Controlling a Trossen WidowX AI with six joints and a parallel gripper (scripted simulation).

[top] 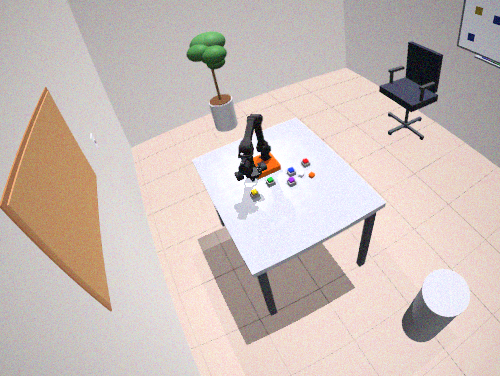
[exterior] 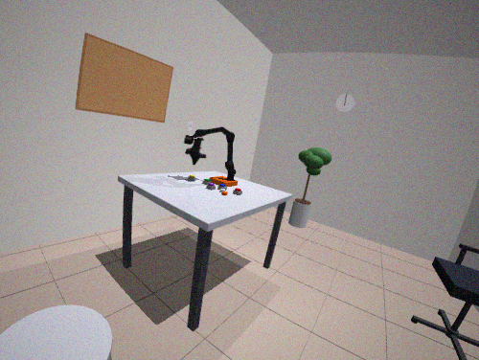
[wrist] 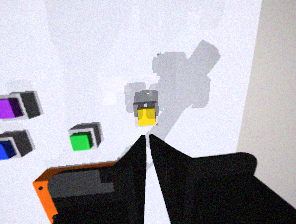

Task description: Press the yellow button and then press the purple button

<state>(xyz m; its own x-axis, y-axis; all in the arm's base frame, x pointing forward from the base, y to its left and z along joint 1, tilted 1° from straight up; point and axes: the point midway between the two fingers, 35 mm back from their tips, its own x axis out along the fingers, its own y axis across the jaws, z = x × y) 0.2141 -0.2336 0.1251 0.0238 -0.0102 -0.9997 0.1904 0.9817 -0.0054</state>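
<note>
The purple button is 230 mm to the left of my gripper tip, 90 mm below it and 70 mm ahead of it. Also, from my gripper tip: green button (130 mm to the left, 90 mm below, 20 mm behind); then blue button (280 mm to the left, 90 mm below); then yellow button (90 mm below, 10 mm to the right, 10 mm behind).
</note>
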